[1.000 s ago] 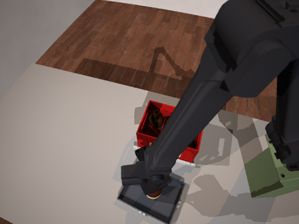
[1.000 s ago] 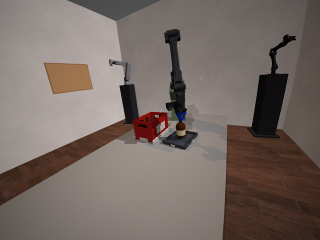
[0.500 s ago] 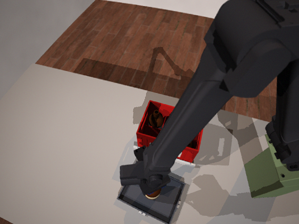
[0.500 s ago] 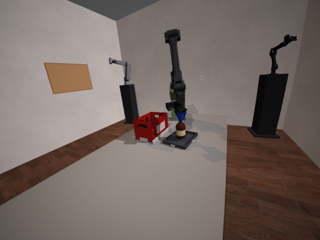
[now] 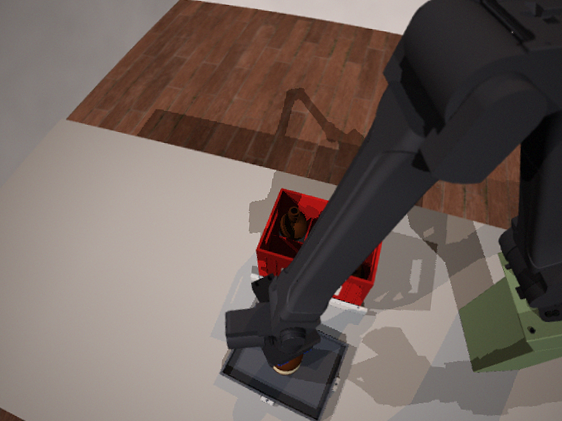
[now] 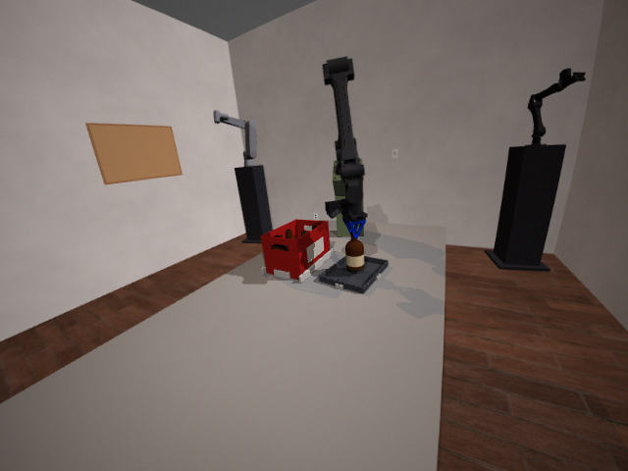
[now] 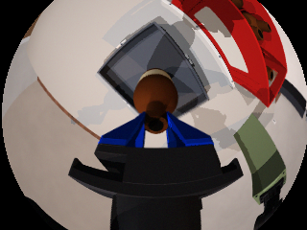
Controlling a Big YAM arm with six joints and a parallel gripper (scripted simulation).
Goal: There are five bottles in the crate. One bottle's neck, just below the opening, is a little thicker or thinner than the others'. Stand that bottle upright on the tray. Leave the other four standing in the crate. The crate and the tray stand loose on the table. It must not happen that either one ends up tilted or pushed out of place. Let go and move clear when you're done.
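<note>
Right now my hand is 60 mm above the brown bottle. Round my hand: dark grey tray 150 mm below; crate 270 mm to the right, 80 mm below, 50 mm behind.
</note>
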